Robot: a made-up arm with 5 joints.
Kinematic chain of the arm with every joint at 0, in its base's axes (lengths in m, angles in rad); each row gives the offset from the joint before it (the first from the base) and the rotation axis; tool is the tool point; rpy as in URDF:
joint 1: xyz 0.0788 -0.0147 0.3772 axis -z
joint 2: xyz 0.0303 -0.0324 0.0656 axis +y
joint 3: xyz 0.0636 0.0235 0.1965 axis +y
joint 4: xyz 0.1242 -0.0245 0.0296 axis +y
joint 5: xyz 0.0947 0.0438 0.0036 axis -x
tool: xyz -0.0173 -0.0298 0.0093 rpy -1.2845 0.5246 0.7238
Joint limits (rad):
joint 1: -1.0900..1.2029
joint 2: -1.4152..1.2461
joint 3: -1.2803..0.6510
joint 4: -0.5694..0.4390
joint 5: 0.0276..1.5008
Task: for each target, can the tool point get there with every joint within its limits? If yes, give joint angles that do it. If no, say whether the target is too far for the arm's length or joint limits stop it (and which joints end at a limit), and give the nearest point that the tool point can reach.
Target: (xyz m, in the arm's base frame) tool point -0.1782 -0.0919 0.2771
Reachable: no: joint limits stop it (at a limit: joint 2, joint 3, joint 4) | nearest point -0.2578 -0.1158 0.5189 | short by 0.256 m
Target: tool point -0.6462 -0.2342 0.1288
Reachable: no: too far | nearest point -0.2576 -0.1166 0.5189 | short by 0.563 m
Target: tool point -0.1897 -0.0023 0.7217
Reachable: yes | joints 0.1040 -1.0754 -0.9642 -0.4255 0.2880
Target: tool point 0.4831 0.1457 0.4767
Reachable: yes | joints -0.4130 0.9682 -0.6020 0.0047 0.3000
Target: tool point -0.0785 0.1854 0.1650
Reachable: no: joint limits stop it (at a limit: joint 1, joint 2, joint 3, joint 4, joint 5) | nearest point 0.1538 0.1672 0.2387 | short by 0.244 m
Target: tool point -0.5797 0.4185 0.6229
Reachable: no: too far | nearest point -0.2247 0.1849 0.5729 | short by 0.428 m
